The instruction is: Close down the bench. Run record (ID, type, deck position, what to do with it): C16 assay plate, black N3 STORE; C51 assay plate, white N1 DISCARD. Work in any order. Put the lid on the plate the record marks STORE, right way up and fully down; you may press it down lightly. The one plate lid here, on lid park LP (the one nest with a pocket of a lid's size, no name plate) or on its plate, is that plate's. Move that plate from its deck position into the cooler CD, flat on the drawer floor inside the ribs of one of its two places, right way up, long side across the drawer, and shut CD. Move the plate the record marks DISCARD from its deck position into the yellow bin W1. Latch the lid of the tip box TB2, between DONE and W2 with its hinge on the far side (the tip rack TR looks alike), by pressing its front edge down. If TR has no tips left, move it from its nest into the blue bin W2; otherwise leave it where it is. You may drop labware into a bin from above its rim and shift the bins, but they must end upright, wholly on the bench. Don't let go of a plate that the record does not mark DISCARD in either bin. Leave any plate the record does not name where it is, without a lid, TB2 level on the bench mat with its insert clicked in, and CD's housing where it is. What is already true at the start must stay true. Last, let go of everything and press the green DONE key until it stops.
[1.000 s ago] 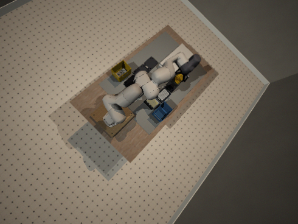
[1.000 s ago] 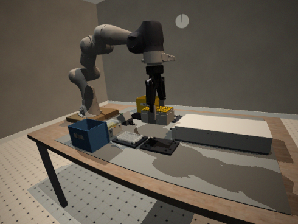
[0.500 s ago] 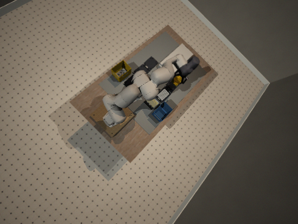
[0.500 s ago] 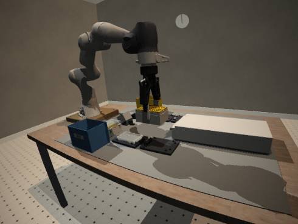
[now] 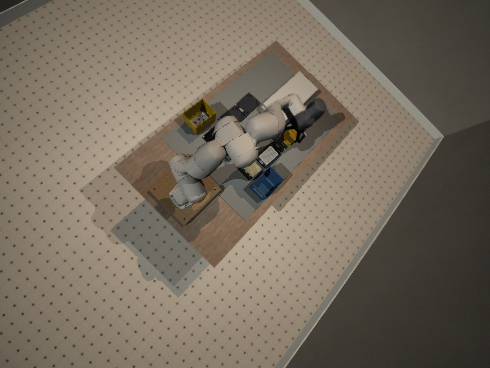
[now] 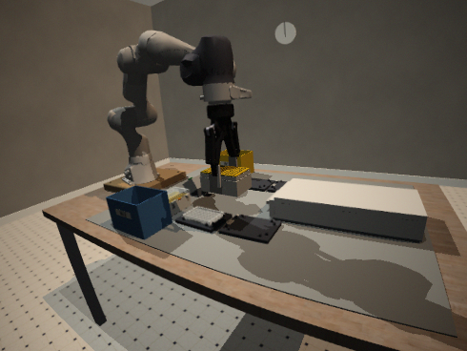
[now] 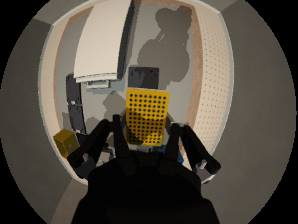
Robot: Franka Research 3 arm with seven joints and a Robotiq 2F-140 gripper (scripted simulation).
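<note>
Right now my hand is 28 cm past the blue bin W2, 15 cm to the left of it and 15 cm above it. Also, from my hand: tip rack TR (1 cm to the right, 1 cm below, 1 cm behind); then tip box lid (29 cm behind, 13 cm below); then grey plate lid (22 cm to the left, 16 cm below, 15 cm ahead).
</note>
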